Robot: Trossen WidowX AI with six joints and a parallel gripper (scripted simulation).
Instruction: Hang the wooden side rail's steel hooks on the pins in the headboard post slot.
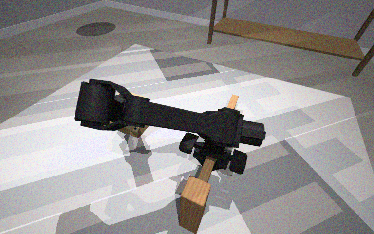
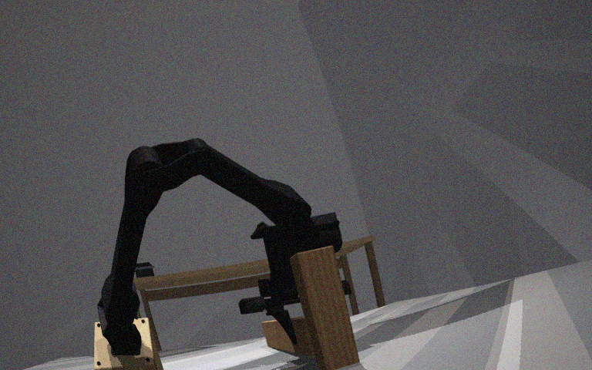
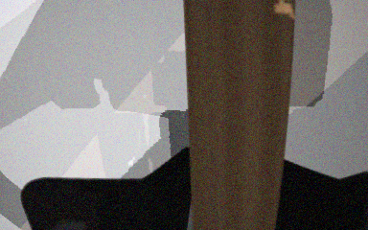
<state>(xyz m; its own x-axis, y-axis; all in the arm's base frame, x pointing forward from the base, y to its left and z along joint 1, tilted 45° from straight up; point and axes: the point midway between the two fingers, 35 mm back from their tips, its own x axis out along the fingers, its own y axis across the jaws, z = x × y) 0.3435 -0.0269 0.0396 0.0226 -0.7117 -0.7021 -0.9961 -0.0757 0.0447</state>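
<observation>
My gripper tip is 15 cm to the left of the wooden headboard post, 5 cm below it and 2 cm short of it.
</observation>
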